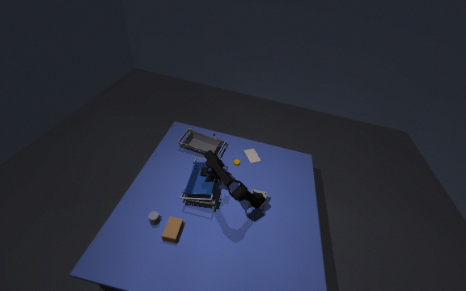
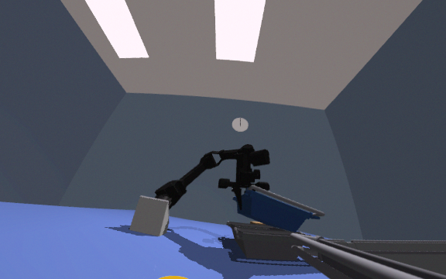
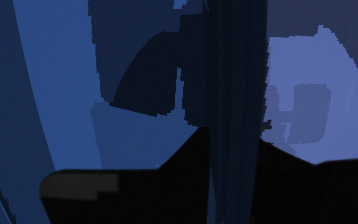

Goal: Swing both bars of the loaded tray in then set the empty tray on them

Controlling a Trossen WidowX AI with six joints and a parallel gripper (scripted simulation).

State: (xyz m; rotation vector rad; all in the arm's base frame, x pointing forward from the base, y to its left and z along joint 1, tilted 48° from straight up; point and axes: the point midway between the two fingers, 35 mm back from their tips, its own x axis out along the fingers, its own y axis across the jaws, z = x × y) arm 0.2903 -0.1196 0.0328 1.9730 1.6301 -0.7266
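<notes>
Now: gripper tip 80 mm short of the blue tray, 10 mm to the left of it and 10 mm below it. Round my gripper tip: tan block 310 mm to the left, 200 mm ahead, 80 mm below; then grey cylinder 320 mm ahead, 260 mm to the left, 80 mm below; then yellow disc 300 mm to the right, 160 mm behind, 100 mm below.
</notes>
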